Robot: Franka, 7 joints.
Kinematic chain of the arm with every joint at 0, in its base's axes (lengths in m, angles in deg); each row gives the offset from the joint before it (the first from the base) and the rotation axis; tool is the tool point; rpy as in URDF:
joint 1: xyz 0 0 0.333 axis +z
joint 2: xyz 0 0 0 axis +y
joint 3: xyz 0 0 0.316 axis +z
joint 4: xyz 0.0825 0 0 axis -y
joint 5: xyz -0.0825 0 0.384 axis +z
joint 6: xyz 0 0 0 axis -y
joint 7: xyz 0.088 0 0 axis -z
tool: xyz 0 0 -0.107 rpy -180 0 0
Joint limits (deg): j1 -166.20..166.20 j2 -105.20..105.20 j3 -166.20..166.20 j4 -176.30..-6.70 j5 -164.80..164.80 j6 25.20..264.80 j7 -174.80..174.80
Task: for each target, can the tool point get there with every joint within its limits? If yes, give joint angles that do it. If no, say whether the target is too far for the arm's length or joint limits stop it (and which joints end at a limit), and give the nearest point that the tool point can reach.
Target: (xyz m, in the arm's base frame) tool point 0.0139 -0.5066 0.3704
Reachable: yes | joints -11.30 62.77 -95.70 -142.40 -29.49 221.51 -138.58
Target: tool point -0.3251 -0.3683 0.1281
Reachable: yes | joints 104.16 -44.80 130.93 -126.08 -12.68 126.04 148.22
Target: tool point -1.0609 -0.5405 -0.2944
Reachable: no: too far | nearest point -0.6763 -0.3445 -0.0669 | short by 0.488 m
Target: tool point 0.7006 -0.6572 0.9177
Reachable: no: too far | nearest point 0.5345 -0.5014 0.7791 | short by 0.267 m
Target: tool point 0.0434 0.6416 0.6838
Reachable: yes | joints 29.30 14.21 66.32 -85.07 -46.37 130.61 -68.48
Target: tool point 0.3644 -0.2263 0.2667
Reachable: yes | joints -122.67 -61.47 84.28 -150.84 -66.06 195.51 7.09
